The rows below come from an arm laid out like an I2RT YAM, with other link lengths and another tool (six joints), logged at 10 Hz.
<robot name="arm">
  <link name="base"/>
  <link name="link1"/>
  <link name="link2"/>
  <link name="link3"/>
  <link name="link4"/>
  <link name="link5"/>
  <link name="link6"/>
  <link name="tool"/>
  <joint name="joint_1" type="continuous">
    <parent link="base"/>
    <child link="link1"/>
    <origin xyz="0 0 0.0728"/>
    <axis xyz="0 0 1"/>
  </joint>
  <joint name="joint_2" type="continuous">
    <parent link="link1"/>
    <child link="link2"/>
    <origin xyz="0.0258 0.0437 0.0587"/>
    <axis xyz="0 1 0"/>
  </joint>
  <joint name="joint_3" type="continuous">
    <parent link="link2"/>
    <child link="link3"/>
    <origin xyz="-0.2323 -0.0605 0"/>
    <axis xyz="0 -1 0"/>
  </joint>
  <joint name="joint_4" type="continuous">
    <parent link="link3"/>
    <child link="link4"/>
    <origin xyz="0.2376 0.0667 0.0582"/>
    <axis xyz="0 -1 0"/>
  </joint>
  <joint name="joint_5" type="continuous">
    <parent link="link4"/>
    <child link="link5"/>
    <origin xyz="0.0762 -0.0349 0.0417"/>
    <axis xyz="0 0 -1"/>
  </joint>
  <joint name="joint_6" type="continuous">
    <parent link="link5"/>
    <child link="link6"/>
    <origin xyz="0.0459 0 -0.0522"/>
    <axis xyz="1 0 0"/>
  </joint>
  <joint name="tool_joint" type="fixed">
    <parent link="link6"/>
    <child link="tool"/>
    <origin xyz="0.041 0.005 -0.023" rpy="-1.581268 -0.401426 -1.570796"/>
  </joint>
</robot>
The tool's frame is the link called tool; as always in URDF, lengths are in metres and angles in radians. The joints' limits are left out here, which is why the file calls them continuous.
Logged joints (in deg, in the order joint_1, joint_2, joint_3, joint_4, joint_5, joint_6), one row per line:
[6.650, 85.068, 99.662, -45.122, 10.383, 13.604]
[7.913, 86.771, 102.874, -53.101, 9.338, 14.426]
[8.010, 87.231, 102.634, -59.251, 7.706, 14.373]
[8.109, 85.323, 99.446, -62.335, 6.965, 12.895]
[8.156, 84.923, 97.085, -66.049, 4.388, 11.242]
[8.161, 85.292, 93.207, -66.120, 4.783, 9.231]
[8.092, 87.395, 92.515, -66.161, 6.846, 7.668]
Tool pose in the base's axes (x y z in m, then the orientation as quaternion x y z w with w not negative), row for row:
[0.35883, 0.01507, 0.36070, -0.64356, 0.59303, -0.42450, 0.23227]
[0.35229, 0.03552, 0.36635, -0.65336, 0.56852, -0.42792, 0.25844]
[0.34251, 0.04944, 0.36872, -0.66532, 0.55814, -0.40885, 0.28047]
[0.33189, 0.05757, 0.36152, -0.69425, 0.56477, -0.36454, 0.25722]
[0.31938, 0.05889, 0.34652, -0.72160, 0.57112, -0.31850, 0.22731]
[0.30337, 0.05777, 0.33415, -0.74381, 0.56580, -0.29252, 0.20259]
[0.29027, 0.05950, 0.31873, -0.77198, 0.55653, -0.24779, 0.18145]
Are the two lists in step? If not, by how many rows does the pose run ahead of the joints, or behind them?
The pose runs 2 rows behind the joints: the pose in row i belongs to the joints in row i - 2.
